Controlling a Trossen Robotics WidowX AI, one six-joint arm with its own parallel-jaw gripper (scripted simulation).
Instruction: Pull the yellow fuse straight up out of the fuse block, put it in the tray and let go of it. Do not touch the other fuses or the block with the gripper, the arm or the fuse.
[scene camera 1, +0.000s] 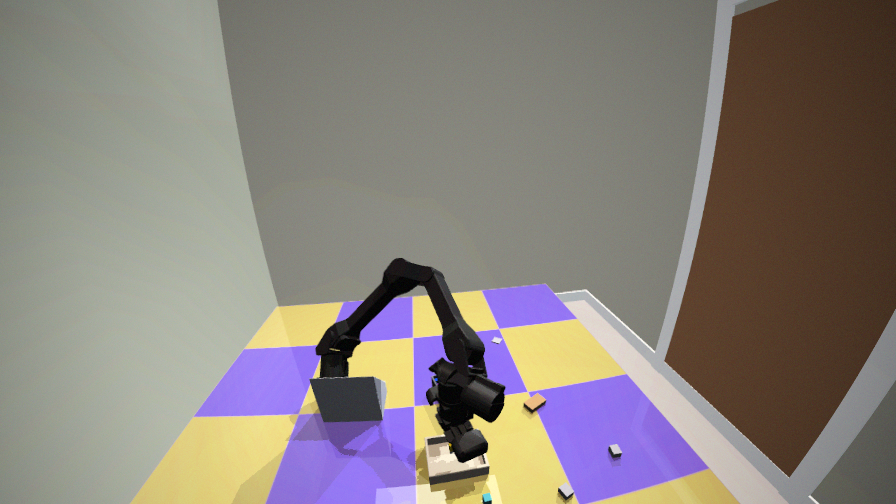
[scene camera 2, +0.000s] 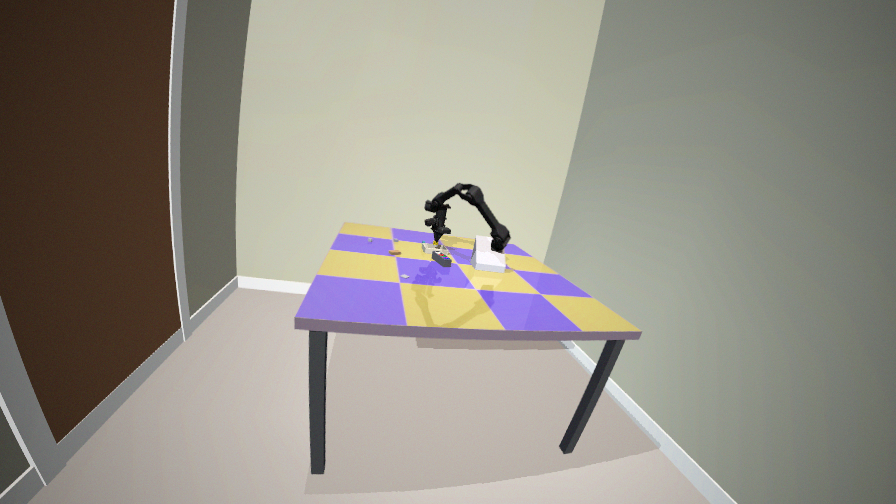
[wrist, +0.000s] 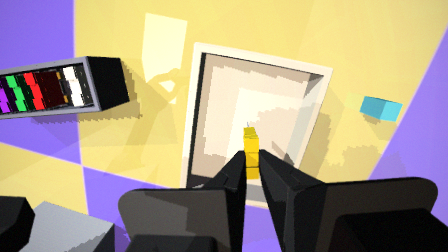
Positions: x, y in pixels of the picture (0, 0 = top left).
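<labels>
I see that my gripper (wrist: 251, 156) is 12 cm from the lens. There is also a tray (wrist: 281, 98), and the tray is 16 cm from the lens.
</labels>
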